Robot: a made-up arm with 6 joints. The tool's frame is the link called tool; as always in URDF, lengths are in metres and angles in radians. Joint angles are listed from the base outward. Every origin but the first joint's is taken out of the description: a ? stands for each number. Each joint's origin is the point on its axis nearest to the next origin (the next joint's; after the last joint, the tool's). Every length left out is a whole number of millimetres.
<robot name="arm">
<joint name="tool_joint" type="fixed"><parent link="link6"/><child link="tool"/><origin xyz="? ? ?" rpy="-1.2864 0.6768 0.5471"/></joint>
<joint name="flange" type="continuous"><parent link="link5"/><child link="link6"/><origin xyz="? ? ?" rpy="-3.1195 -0.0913 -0.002"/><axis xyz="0 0 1"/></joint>
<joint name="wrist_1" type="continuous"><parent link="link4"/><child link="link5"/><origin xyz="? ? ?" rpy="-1.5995 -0.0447 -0.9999"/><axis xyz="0 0 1"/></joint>
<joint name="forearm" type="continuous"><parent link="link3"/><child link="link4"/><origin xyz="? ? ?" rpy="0.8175 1.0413 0.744"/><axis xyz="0 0 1"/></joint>
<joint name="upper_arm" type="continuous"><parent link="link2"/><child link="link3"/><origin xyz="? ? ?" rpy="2.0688 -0.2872 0.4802"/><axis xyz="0 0 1"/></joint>
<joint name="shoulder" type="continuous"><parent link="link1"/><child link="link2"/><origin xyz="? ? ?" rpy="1.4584 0 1.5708"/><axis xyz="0 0 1"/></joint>
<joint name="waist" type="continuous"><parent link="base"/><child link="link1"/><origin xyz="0.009 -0.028 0.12" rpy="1.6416 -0.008 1.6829"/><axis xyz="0 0 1"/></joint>
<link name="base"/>
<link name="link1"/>
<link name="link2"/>
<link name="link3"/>
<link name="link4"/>
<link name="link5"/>
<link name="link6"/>
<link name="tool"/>
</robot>
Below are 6 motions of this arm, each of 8 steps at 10 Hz.
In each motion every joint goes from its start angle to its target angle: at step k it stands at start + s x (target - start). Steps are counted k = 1, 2, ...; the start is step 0. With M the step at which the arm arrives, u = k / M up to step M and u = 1 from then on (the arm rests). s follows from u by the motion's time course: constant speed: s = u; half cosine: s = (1 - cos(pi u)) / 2; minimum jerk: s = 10 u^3 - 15 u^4 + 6 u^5.
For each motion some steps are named. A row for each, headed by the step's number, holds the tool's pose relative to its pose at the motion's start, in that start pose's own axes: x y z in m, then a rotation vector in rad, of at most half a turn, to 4 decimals.
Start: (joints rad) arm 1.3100 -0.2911 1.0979 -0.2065 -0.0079 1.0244
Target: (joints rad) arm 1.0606 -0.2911 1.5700 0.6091 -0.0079 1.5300
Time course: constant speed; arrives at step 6
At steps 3, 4, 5, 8:
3: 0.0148 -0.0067 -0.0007 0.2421 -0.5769 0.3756
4: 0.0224 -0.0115 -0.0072 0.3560 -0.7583 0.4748
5: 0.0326 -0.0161 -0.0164 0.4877 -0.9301 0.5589
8: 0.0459 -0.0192 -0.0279 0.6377 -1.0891 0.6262

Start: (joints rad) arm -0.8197 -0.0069 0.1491 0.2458 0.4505 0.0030
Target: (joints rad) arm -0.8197 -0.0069 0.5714 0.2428 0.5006 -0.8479
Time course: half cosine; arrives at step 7
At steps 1, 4, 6, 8:
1: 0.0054 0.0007 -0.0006 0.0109 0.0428 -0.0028
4: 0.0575 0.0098 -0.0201 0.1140 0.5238 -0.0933
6: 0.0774 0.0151 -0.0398 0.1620 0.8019 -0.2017
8: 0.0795 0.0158 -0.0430 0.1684 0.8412 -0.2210

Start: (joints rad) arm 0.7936 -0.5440 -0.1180 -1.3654 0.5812 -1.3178
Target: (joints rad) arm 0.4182 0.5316 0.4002 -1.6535 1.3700 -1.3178
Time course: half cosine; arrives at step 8
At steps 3, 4, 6, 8:
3: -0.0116 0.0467 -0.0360 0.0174 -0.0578 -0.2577
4: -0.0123 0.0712 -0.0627 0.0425 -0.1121 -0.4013
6: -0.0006 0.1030 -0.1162 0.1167 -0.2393 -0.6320
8: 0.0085 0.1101 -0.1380 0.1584 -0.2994 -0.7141

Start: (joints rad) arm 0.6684 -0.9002 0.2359 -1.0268 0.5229 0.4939
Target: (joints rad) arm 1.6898 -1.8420 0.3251 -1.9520 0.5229 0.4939
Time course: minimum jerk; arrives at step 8
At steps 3, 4, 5, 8:
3: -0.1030 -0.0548 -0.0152 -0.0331 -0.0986 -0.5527
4: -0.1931 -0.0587 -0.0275 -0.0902 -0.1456 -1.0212
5: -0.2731 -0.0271 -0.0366 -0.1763 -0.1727 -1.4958
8: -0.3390 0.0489 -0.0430 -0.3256 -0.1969 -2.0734

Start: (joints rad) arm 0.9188 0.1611 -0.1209 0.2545 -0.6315 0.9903
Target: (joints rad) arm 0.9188 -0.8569 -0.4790 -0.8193 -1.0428 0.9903
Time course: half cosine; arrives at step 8
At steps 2, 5, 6, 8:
2: -0.0020 0.0372 0.0262 -0.2255 -0.0226 0.0953
5: -0.0458 0.1694 0.0487 -1.0432 -0.0546 0.3136
6: -0.0624 0.1978 0.0358 -1.2692 -0.0368 0.3350
8: -0.0763 0.2171 0.0192 -1.4609 -0.0067 0.3367

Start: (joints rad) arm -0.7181 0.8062 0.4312 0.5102 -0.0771 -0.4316
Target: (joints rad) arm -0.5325 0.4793 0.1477 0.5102 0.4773 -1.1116
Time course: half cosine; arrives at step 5
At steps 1, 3, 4, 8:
1: -0.0016 -0.0074 -0.0080 0.0674 0.0502 -0.0259
3: -0.0154 -0.0486 -0.0722 0.4829 0.3370 -0.1184
4: -0.0224 -0.0629 -0.1089 0.6726 0.4689 -0.1230
8: -0.0249 -0.0673 -0.1239 0.7442 0.5210 -0.1183

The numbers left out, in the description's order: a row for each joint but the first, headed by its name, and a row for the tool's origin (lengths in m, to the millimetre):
tool: 0.006 0.098 0
flange: 0.005 -0.047 0
wrist_1: -0.012 -0.006 0
forearm: 0.032 -0.095 0
upper_arm: 0.08 -0.091 0
shoulder: -0.07 0.101 0

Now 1 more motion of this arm.
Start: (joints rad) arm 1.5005 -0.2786 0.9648 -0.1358 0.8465 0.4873
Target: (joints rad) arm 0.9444 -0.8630 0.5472 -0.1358 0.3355 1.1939
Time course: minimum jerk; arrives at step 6
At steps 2, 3, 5, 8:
2: -0.0129 0.0546 0.0249 -0.2670 -0.1880 0.0492
3: -0.0375 0.1313 0.0329 -0.6324 -0.4610 0.1659
5: -0.0876 0.2223 -0.0127 -1.1734 -0.9445 0.4552
8: -0.0914 0.2265 -0.0183 -1.2110 -0.9846 0.4816

